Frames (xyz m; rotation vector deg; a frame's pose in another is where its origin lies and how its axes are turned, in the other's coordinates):
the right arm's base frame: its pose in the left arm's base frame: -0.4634 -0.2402 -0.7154 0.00 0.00 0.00
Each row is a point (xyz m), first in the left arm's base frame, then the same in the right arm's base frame.
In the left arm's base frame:
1: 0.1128 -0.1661 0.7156
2: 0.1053 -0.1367 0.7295
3: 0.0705 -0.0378 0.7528
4: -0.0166 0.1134 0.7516
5: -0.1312 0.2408 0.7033
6: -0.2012 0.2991 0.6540
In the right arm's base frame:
1: 0.5762 0.0741 1.4310
2: 0.5687 0.1035 1.4449
3: 0.5339 0.2024 1.4682
4: 0.4468 0.3536 1.4670
5: 0.3322 0.4810 1.4187
6: 0.2622 0.5393 1.3694

